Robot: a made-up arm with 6 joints.
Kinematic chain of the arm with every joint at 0, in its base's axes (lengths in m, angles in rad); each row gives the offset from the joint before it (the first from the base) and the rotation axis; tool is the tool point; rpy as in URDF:
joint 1: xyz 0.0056 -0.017 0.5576 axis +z
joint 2: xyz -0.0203 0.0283 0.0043 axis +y
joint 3: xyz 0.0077 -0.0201 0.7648 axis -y
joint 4: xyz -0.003 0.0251 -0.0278 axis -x
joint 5: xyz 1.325 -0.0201 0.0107 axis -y
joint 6: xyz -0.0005 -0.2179 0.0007 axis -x
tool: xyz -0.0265 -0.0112 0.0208 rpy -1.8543 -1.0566 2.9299
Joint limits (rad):
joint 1: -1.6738..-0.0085
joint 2: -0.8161..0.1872
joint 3: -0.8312..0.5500
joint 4: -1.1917..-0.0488
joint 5: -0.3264..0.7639
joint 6: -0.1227..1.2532
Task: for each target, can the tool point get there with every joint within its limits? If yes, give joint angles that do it. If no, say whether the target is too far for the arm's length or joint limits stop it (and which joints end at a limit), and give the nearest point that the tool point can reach.
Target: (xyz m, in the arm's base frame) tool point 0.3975 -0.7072 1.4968
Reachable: yes | joints -0.8738 -0.6760 -0.2640 -0.9441 -0.2168 0.1385
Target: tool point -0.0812 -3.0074 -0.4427
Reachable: no: too far | nearest point -0.0310 -1.2793 0.6173 | short by 2.028 m
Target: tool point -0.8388 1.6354 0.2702
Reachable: no: joint limits stop it (at a limit: joint 1, joint 2, joint 3, joint 4, joint 5, joint 6) | nearest point 0.5902 -0.0878 0.0789 | short by 2.247 m
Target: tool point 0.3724 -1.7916 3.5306
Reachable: no: too far | nearest point 0.1973 -0.9445 2.1297 | short by 1.646 m
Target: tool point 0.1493 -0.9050 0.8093
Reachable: yes | joints -1.1976 -0.4398 -0.6903 -0.5535 0.1835 0.2062
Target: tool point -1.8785 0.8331 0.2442
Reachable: no: joint limits stop it (at a limit: joint 1, joint 2, joint 3, joint 6) | nearest point -0.2454 -0.6664 0.1320 | short by 2.220 m
